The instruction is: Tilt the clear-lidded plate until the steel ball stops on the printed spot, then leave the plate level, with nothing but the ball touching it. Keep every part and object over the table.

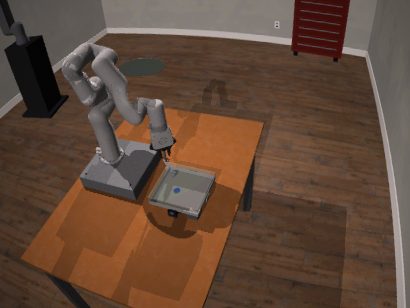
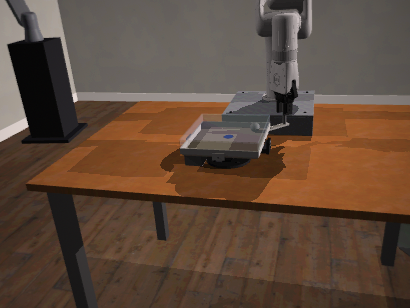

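Note:
The clear-lidded plate (image 1: 195, 186) (image 2: 200, 151) is a shallow square tray on a dark round base. Whether it is exactly level is hard to tell. The printed blue spot (image 1: 177, 190) (image 2: 228, 136) is near the middle of its floor. The steel ball (image 1: 174, 173) (image 2: 255, 127) is off the spot, near the plate's corner on the gripper side. A thin light handle (image 2: 278, 127) sticks out from that corner. My gripper (image 1: 165, 159) (image 2: 285, 119) points down and is shut on the handle's end, just outside the plate wall.
The grey robot base block (image 1: 112, 177) (image 2: 306, 124) stands behind the plate on the orange table (image 1: 235, 132) (image 2: 125, 185). Black knobs (image 1: 172, 213) (image 2: 268, 146) stick out at the plate's side. A black pedestal (image 1: 35, 75) (image 2: 45, 90) and a red cabinet (image 1: 320, 27) stand off the table.

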